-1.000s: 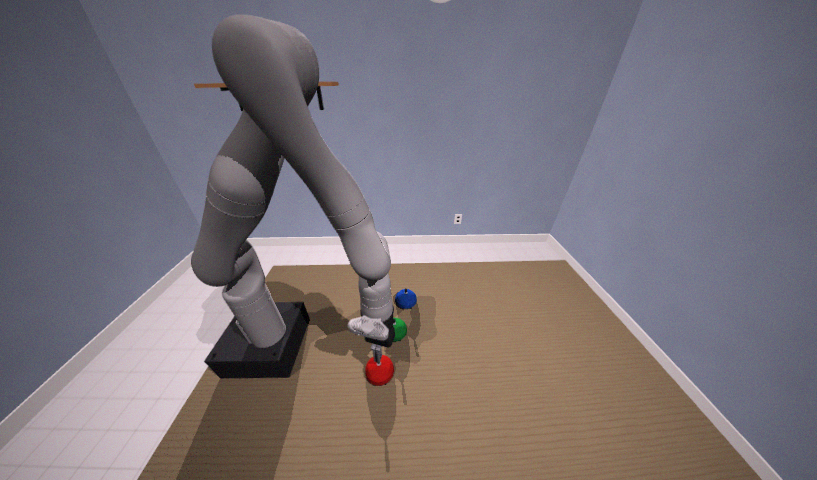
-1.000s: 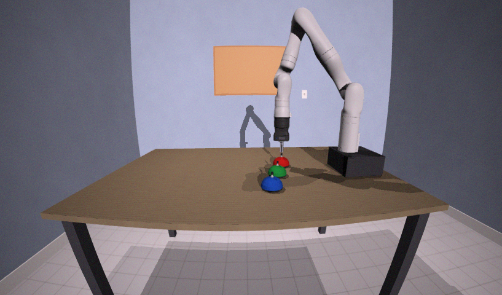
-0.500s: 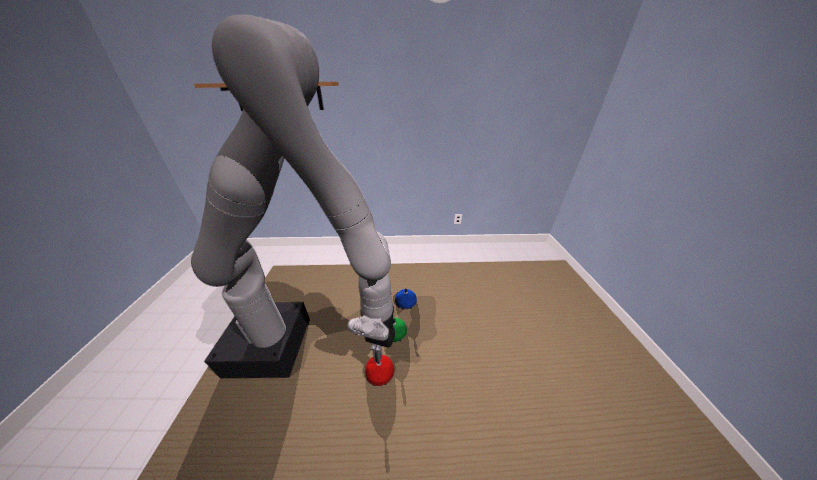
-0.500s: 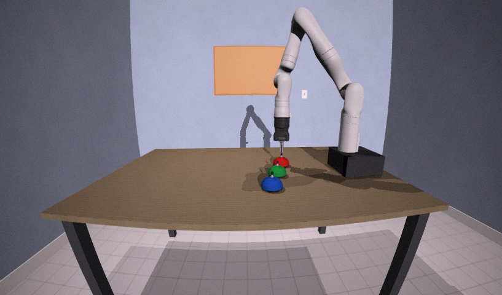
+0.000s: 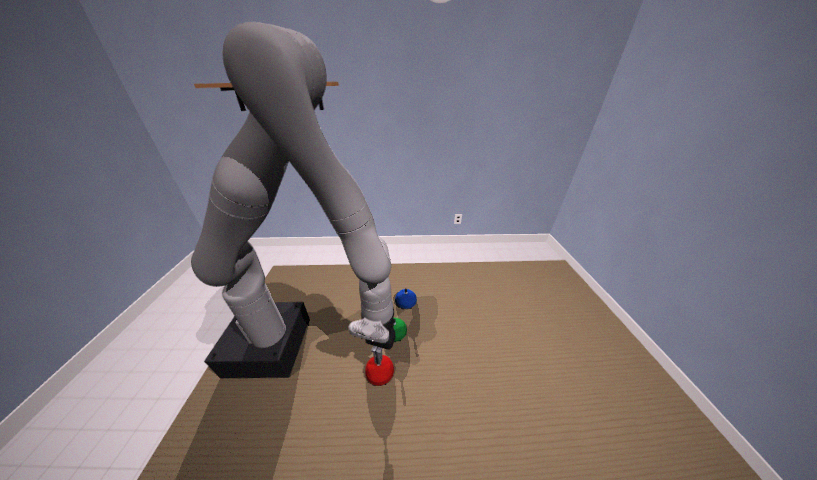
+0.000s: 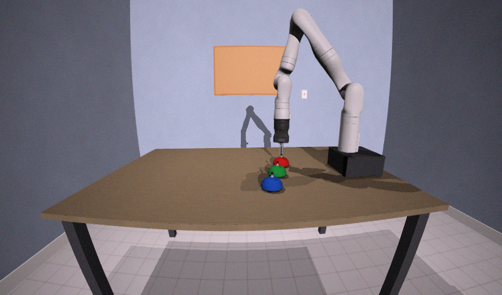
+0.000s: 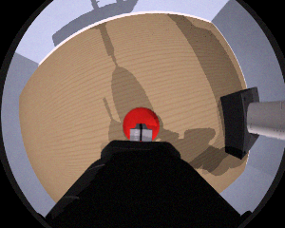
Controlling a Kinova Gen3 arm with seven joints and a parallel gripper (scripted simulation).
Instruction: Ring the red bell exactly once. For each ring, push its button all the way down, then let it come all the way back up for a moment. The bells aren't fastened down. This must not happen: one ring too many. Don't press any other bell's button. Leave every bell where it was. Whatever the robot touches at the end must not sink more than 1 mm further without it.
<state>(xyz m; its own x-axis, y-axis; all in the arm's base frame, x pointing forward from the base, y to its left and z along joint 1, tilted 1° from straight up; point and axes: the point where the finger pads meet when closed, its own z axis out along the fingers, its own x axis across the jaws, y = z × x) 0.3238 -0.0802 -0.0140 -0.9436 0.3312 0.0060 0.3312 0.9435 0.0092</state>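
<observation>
The red bell is 40 mm below my hand. Also, from my hand: blue bell (90 mm ahead, 260 mm to the left, 40 mm below); then green bell (40 mm ahead, 130 mm to the left, 40 mm below).
</observation>
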